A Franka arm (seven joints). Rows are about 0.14 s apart.
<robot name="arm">
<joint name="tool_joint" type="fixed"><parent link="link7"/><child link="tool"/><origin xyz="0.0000 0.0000 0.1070"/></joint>
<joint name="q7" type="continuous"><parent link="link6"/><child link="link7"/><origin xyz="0.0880 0.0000 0.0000" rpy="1.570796 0.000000 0.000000"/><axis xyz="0 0 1"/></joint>
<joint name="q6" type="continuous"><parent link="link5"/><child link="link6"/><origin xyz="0.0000 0.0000 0.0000" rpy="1.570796 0.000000 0.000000"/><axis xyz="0 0 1"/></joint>
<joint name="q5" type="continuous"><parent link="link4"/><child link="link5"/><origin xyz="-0.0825 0.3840 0.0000" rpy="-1.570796 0.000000 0.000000"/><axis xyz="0 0 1"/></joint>
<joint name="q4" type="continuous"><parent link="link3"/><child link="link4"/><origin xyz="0.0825 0.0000 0.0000" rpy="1.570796 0.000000 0.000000"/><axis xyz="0 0 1"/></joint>
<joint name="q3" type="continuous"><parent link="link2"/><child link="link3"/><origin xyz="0.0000 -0.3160 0.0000" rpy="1.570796 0.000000 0.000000"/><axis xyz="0 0 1"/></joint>
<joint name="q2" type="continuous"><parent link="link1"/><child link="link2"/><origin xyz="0.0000 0.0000 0.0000" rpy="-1.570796 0.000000 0.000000"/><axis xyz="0 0 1"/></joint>
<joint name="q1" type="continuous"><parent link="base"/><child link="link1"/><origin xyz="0.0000 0.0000 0.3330"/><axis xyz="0 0 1"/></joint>
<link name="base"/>
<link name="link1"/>
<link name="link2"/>
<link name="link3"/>
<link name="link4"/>
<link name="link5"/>
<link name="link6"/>
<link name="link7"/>
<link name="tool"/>
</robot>
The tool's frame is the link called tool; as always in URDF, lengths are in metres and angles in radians. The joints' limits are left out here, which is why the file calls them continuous.
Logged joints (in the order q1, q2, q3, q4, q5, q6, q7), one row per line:
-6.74, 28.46, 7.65, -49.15, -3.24, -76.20, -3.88
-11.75, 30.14, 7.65, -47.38, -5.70, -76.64, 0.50
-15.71, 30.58, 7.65, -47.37, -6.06, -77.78, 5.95
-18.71, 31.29, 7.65, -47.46, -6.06, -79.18, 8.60
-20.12, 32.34, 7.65, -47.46, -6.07, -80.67, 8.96
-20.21, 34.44, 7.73, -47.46, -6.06, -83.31, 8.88
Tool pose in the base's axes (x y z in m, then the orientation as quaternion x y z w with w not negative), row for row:
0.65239, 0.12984, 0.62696, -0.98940, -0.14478, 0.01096, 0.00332
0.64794, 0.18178, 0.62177, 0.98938, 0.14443, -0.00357, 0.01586
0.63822, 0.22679, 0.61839, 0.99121, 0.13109, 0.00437, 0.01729
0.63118, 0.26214, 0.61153, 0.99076, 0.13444, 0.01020, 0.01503
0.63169, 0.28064, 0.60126, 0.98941, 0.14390, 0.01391, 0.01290
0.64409, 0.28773, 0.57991, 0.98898, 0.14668, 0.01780, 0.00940
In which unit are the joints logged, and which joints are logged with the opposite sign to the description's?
The joints are logged in degrees. Opposite sign: q1, q6.
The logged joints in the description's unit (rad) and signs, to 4 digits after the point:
0.1176, 0.4967, 0.1335, -0.8578, -0.0565, 1.3299, -0.0677
0.2051, 0.5260, 0.1335, -0.8269, -0.0995, 1.3376, 0.0087
0.2742, 0.5337, 0.1335, -0.8268, -0.1058, 1.3575, 0.1038
0.3266, 0.5461, 0.1335, -0.8283, -0.1058, 1.3820, 0.1501
0.3512, 0.5644, 0.1335, -0.8283, -0.1059, 1.4080, 0.1564
0.3527, 0.6011, 0.1349, -0.8283, -0.1058, 1.4540, 0.1550

